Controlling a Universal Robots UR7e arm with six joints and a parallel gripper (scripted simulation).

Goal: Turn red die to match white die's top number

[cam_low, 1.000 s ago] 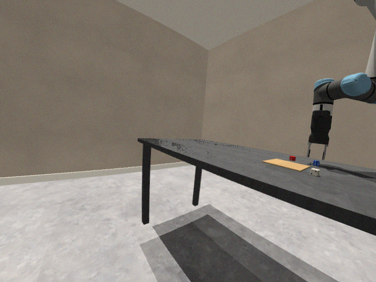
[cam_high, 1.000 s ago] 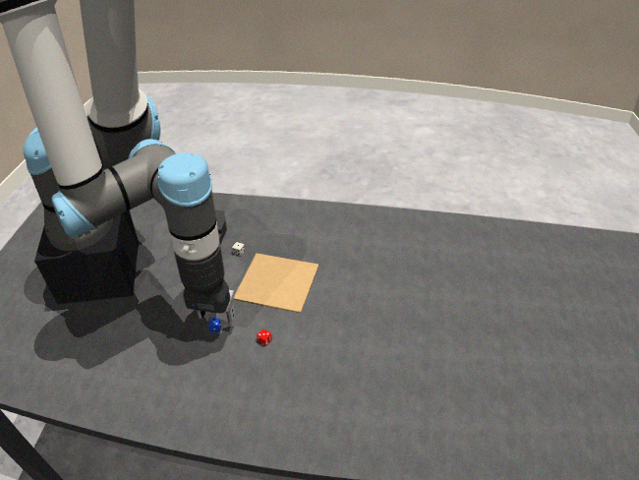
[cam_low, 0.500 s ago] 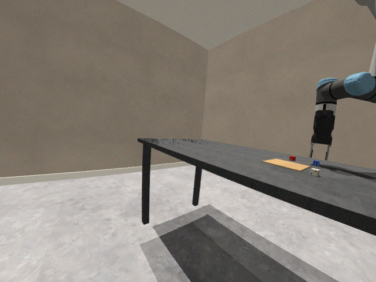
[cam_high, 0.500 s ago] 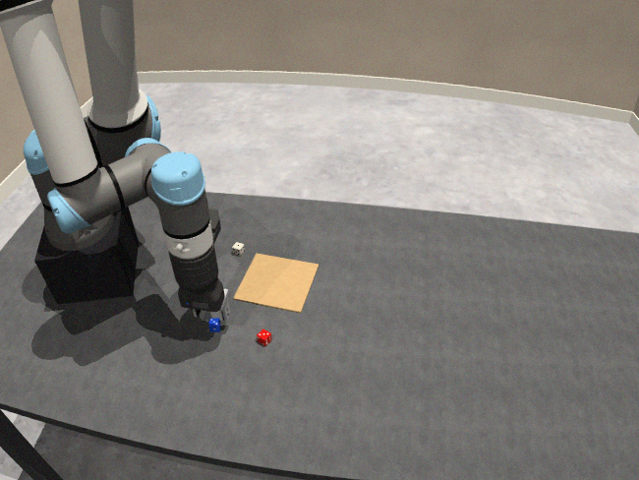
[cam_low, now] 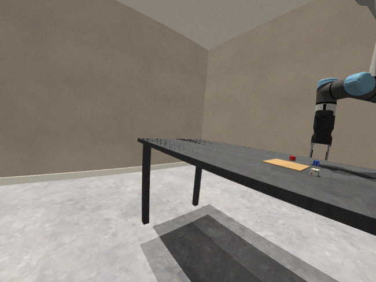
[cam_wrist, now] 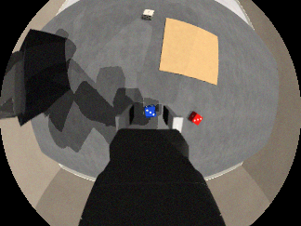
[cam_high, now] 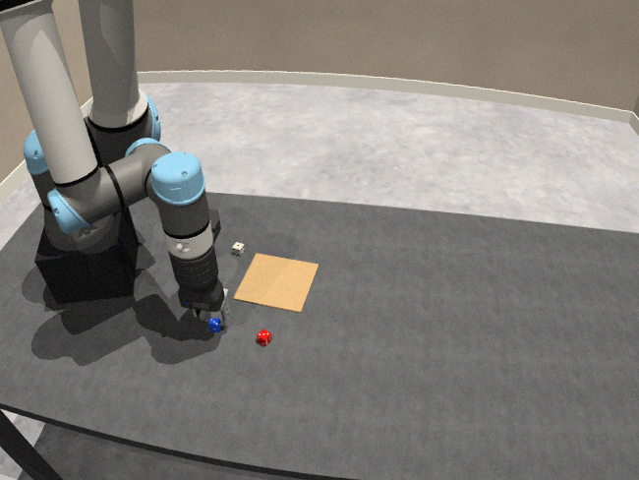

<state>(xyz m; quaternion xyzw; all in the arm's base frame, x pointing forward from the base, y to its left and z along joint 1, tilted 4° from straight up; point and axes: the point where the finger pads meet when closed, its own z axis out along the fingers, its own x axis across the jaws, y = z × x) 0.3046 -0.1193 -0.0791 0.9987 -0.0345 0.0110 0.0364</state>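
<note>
Now: hand 1 cm to the left of the blue die and 4 cm above it. The rest, counted from my hand: white die (1 cm ahead, 22 cm to the left, 4 cm below); tan mat (11 cm ahead, 13 cm to the left, 5 cm below); red die (10 cm ahead, 3 cm to the right, 4 cm below).
</note>
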